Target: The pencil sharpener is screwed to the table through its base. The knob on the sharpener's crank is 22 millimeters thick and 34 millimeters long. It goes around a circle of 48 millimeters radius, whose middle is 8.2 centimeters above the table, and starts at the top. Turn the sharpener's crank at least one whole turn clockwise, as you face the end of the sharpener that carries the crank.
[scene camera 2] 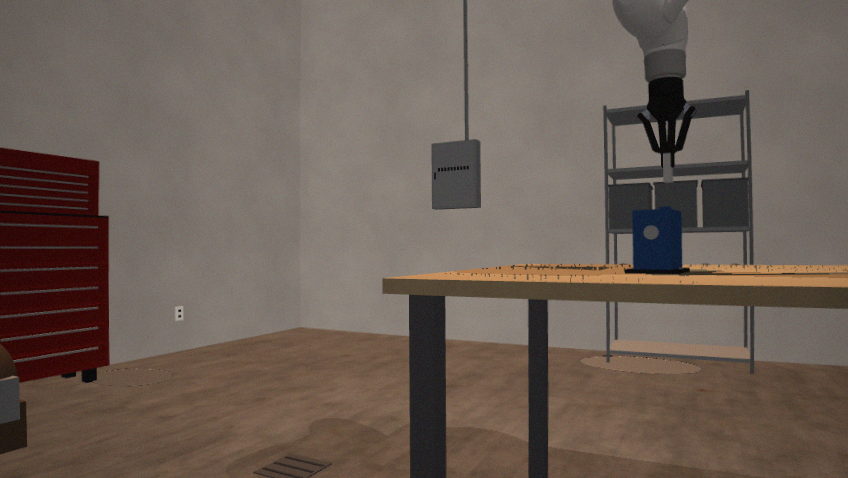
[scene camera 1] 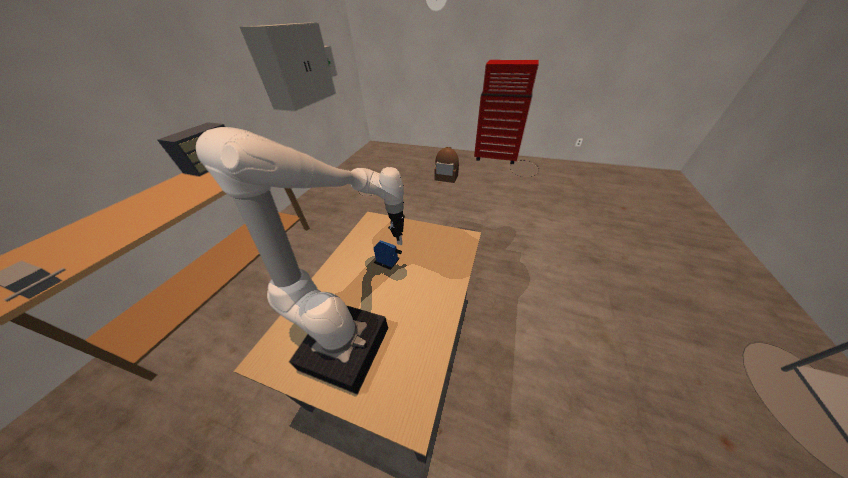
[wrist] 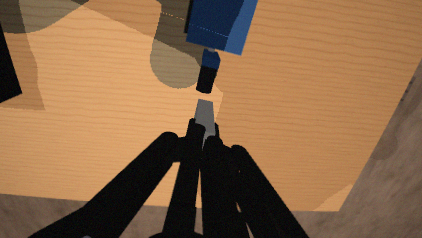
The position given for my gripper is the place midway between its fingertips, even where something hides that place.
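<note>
It's my gripper (scene camera 2: 668, 182) that I can see, and the wrist view has the gripper as well, at (wrist: 202, 111).
</note>
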